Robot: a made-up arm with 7 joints. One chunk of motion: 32 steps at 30 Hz.
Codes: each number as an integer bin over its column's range. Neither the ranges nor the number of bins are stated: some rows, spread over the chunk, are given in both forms.
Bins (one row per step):
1: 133 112 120 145 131 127 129
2: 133 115 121 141 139 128 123
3: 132 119 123 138 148 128 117
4: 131 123 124 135 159 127 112
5: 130 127 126 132 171 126 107
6: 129 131 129 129 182 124 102
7: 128 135 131 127 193 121 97
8: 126 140 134 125 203 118 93
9: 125 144 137 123 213 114 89
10: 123 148 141 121 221 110 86
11: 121 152 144 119 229 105 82
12: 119 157 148 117 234 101 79
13: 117 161 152 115 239 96 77
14: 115 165 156 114 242 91 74
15: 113 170 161 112 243 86 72
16: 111 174 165 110 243 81 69
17: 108 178 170 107 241 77 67
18: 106 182 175 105 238 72 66
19: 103 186 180 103 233 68 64
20: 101 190 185 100 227 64 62
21: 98 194 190 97 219 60 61
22: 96 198 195 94 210 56 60
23: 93 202 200 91 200 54 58
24: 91 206 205 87 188 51 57
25: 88 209 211 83 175 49 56
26: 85 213 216 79 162 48 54
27: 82 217 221 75 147 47 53
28: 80 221 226 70 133 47 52
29: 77 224 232 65 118 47 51
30: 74 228 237 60 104 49 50
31: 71 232 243 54 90 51 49
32: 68 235 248 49 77 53 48
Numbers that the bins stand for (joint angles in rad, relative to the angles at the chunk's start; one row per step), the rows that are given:
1: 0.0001 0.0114 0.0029 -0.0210 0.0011 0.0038 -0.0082
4: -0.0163 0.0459 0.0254 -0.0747 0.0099 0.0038 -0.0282
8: -0.0573 0.0992 0.0815 -0.1284 0.0237 -0.0170 -0.0506
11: -0.0983 0.1369 0.1375 -0.1607 0.0318 -0.0471 -0.0635
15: -0.1638 0.1933 0.2329 -0.1983 0.0362 -0.0910 -0.0753
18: -0.2212 0.2310 0.3114 -0.2359 0.0347 -0.1234 -0.0824
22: -0.3032 0.2812 0.4235 -0.2950 0.0259 -0.1604 -0.0894
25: -0.3687 0.3157 0.5133 -0.3541 0.0149 -0.1766 -0.0941
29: -0.4589 0.3627 0.6310 -0.4508 -0.0030 -0.1813 -0.1000
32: -0.5327 0.3973 0.7207 -0.5367 -0.0158 -0.1674 -0.1035
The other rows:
2: 0.0001 0.0208 0.0085 -0.0425 0.0036 0.0062 -0.0153
3: -0.0081 0.0333 0.0198 -0.0586 0.0064 0.0062 -0.0224
5: -0.0245 0.0584 0.0366 -0.0908 0.0136 0.0015 -0.0341
6: -0.0327 0.0710 0.0534 -0.1069 0.0171 -0.0031 -0.0400
7: -0.0409 0.0835 0.0646 -0.1177 0.0205 -0.0100 -0.0459
9: -0.0655 0.1118 0.0983 -0.1392 0.0268 -0.0262 -0.0553
10: -0.0819 0.1243 0.1207 -0.1499 0.0293 -0.0355 -0.0588
12: -0.1147 0.1525 0.1600 -0.1714 0.0334 -0.0563 -0.0671
13: -0.1311 0.1651 0.1824 -0.1822 0.0350 -0.0679 -0.0694
14: -0.1475 0.1776 0.2048 -0.1875 0.0359 -0.0795 -0.0729
16: -0.1802 0.2059 0.2553 -0.2090 0.0362 -0.1026 -0.0788
17: -0.2048 0.2184 0.2833 -0.2251 0.0356 -0.1118 -0.0812
19: -0.2458 0.2435 0.3394 -0.2466 0.0331 -0.1327 -0.0847
20: -0.2622 0.2561 0.3675 -0.2627 0.0312 -0.1419 -0.0871
21: -0.2868 0.2686 0.3955 -0.2789 0.0287 -0.1512 -0.0882
23: -0.3278 0.2937 0.4516 -0.3111 0.0227 -0.1651 -0.0918
24: -0.3442 0.3063 0.4796 -0.3326 0.0190 -0.1720 -0.0929
26: -0.3933 0.3282 0.5413 -0.3756 0.0108 -0.1789 -0.0965
27: -0.4179 0.3408 0.5693 -0.3971 0.0061 -0.1813 -0.0976
28: -0.4343 0.3533 0.5974 -0.4239 0.0017 -0.1813 -0.0988
30: -0.4835 0.3753 0.6591 -0.4776 -0.0074 -0.1766 -0.1012
31: -0.5081 0.3878 0.6927 -0.5099 -0.0118 -0.1720 -0.1024

